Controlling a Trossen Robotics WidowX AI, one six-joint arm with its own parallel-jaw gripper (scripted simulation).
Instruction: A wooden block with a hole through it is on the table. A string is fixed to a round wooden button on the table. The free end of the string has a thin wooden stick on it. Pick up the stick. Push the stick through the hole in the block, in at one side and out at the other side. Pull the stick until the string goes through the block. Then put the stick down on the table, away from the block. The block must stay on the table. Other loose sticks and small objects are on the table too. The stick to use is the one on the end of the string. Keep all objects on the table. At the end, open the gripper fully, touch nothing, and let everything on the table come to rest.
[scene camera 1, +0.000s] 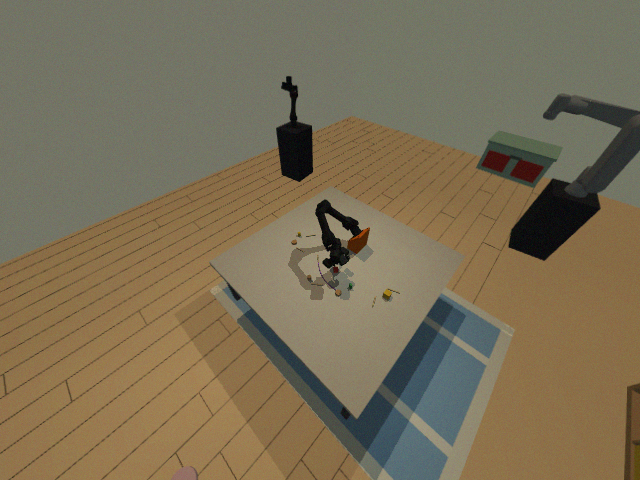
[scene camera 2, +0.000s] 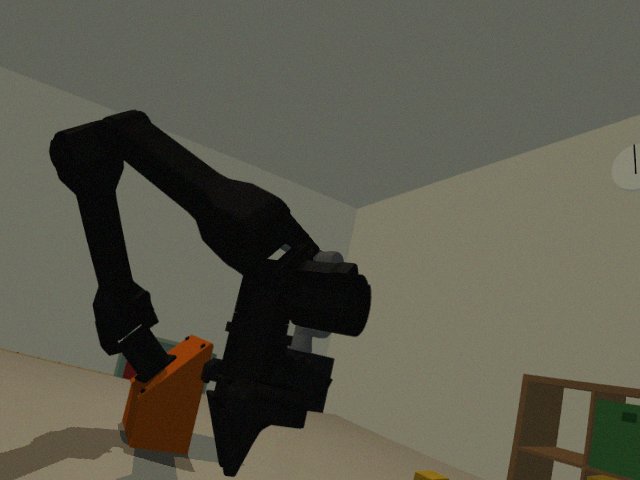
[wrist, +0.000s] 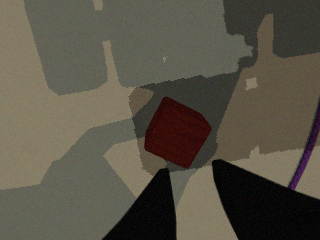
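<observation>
A red block (wrist: 176, 133) is part of the scene, though in scene camera 2 the block is out of frame. The gripper (wrist: 191, 173) is visible as well.
</observation>
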